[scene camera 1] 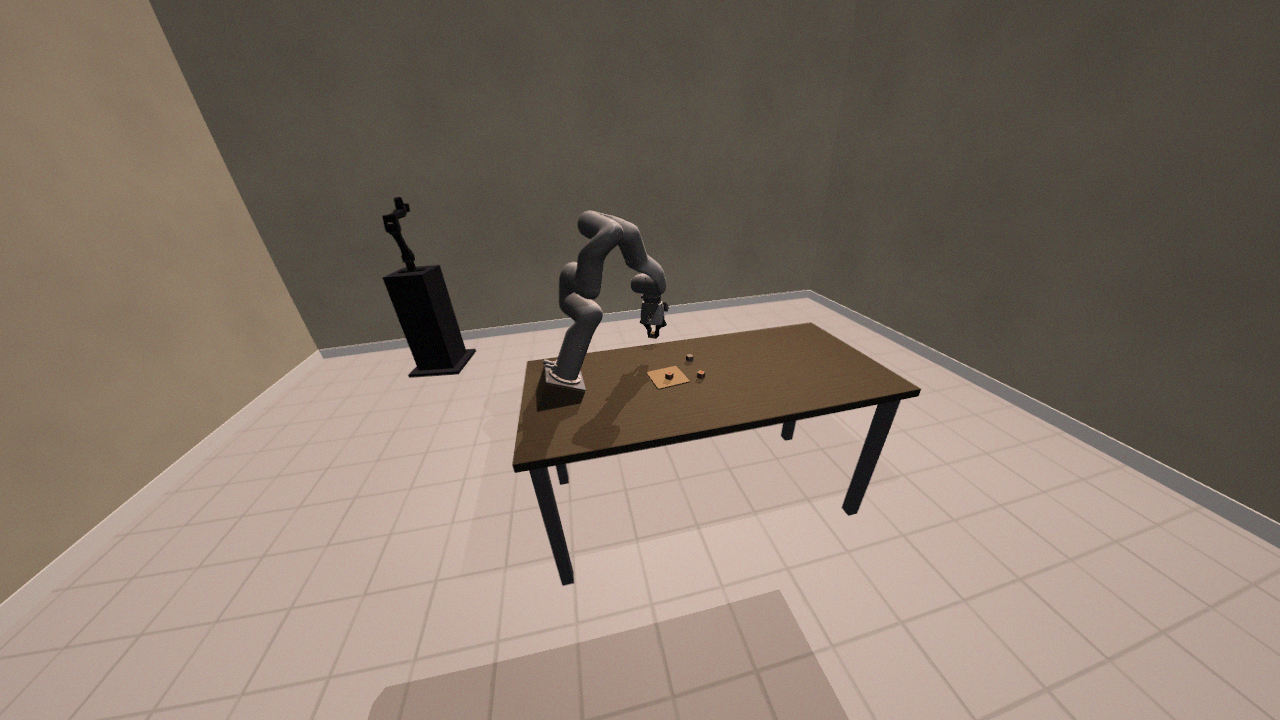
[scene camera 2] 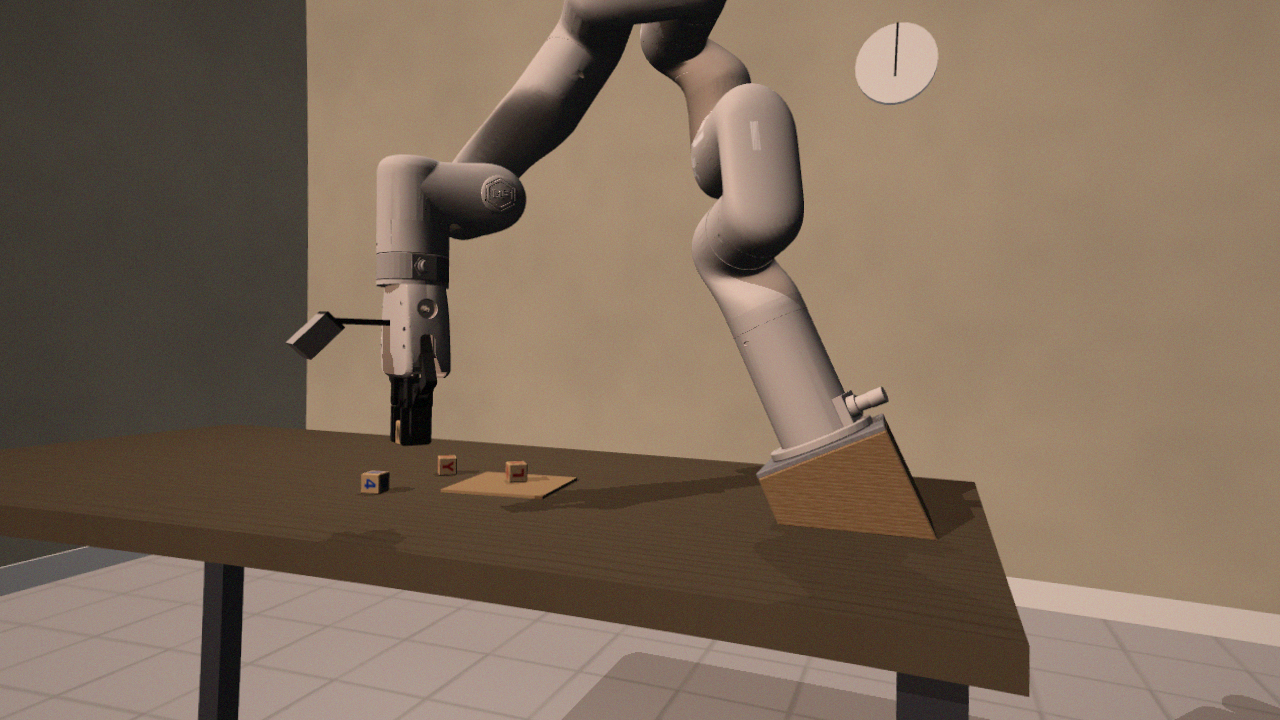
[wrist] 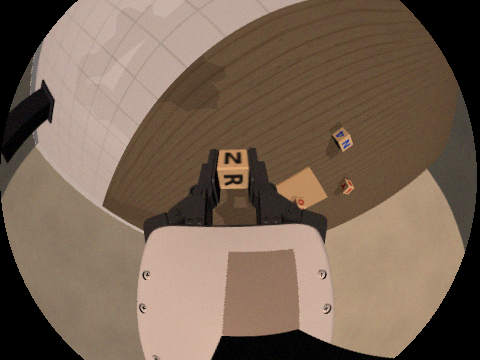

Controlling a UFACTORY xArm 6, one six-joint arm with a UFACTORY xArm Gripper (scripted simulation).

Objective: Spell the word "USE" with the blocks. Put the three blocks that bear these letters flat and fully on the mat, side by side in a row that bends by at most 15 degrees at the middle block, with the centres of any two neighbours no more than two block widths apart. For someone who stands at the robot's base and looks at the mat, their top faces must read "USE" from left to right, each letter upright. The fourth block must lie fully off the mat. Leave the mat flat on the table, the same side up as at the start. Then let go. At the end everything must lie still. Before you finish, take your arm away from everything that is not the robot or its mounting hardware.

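Note:
A tan mat is visible, as is my gripper; the wrist view also shows the gripper.

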